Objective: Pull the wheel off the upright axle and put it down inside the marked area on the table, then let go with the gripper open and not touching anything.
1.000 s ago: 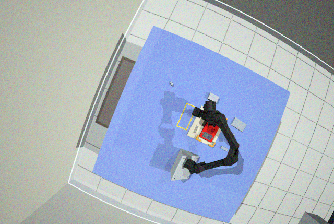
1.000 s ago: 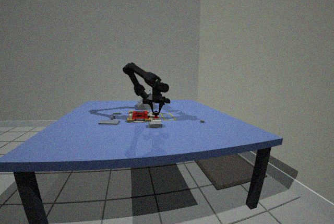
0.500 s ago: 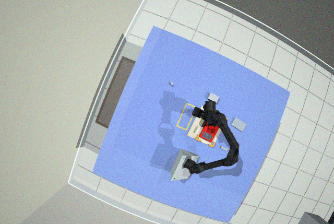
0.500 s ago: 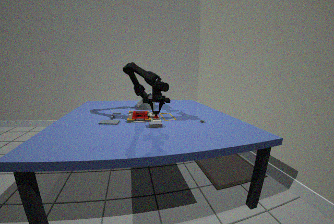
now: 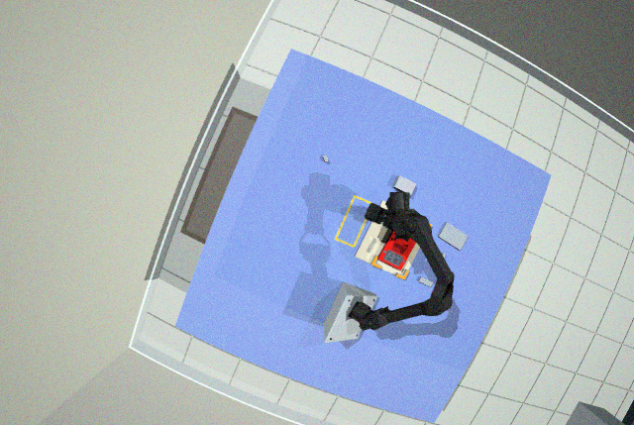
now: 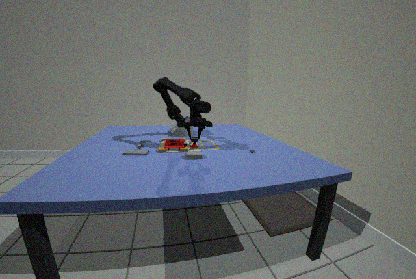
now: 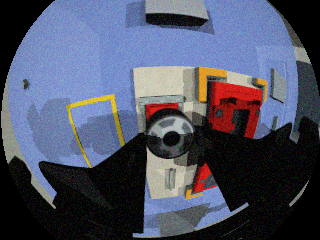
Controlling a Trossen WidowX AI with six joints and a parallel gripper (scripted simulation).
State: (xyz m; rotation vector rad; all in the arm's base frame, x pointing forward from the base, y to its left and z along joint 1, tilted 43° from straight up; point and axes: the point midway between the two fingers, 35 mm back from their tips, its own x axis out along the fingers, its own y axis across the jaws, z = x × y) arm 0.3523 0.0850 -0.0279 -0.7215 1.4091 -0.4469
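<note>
My gripper tip is now 10 cm to the left of the base plate, 5 cm past it and 4 cm above it.
</note>
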